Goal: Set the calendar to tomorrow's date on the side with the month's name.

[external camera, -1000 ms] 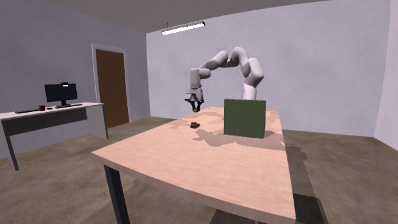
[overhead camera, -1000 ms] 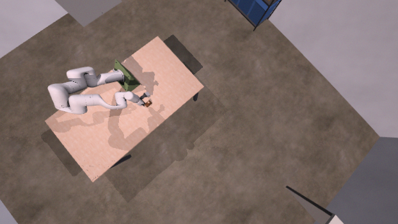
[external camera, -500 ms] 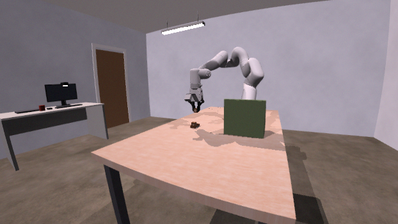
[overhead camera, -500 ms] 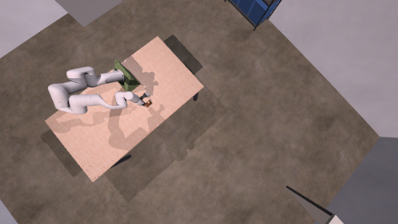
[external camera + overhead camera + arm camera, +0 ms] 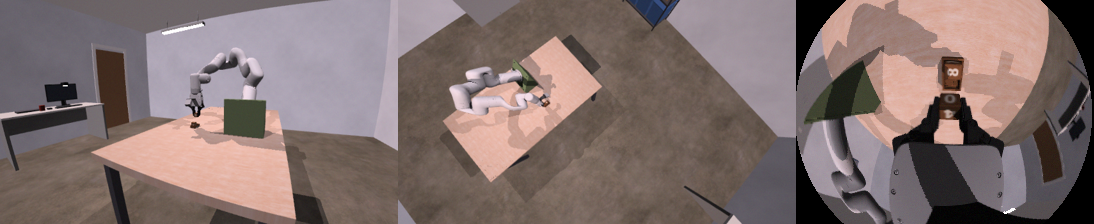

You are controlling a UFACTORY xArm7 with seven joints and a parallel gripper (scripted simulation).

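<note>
The calendar cube is 80 mm below my hand, 40 mm to the left of it and 10 mm ahead of it. The rest, counted from my hand: tray (90 mm below, 20 mm to the left); then digit cube (10 mm below).
</note>
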